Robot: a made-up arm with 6 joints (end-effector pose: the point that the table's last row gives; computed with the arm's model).
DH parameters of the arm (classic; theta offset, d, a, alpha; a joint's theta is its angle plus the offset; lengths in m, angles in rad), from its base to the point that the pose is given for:
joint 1: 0 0.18 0 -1.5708
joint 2: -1.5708 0 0.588 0
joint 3: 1.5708 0.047 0 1.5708
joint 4: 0 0.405 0 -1.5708
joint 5: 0 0 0 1.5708
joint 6: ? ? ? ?
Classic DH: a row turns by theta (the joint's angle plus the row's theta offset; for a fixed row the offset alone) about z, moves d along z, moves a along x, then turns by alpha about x.
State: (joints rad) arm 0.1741 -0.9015 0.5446 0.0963 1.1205 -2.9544
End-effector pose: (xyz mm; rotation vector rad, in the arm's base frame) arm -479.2 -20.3 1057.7 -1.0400 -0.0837 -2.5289
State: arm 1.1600 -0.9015 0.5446 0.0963 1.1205 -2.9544
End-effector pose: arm -247.6 -410.7 1057.7 -0.7258 -0.4686 -1.6240
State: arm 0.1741 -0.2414 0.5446 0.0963 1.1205 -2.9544
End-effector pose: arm 149.2 90.2 1164.8 -1.8448 -0.0420 -2.0806
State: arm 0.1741 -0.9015 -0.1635 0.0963 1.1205 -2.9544
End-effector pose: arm -804.3 -77.5 925.1 -0.0782 -0.1189 -2.7328
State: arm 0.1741 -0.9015 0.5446 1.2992 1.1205 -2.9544
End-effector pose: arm -615.9 102.3 1015.3 -0.7019 -0.9503 -1.5160
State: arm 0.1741 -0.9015 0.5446 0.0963 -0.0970 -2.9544
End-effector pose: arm -681.2 -73.8 1090.6 0.6209 -0.0213 -2.6217
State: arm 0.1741 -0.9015 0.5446 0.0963 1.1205 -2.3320
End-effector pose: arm -479.2 -20.3 1057.7 -0.8915 0.2096 -1.9618
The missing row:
joint 6: 0 0.185 0 0
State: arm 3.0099 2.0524 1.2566 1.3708 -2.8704 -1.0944
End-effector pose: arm -488.6 66.3 -317.6 -0.3343 -0.0993 0.5170
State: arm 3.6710 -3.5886 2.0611 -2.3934 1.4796 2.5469
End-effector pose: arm 109.9 155.0 -466.9 -2.0349 -1.2550 -0.1916
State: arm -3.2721 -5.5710 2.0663 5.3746 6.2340 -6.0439
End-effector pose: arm -600.9 24.2 75.7 -2.8608 -0.8009 0.5677
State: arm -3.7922 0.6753 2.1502 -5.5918 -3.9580 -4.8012
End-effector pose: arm -363.3 109.5 342.1 -0.5290 1.4962 -2.6642
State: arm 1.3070 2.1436 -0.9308 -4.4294 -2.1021 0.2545
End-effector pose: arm 311.4 745.9 -71.3 2.0392 0.4407 0.8276
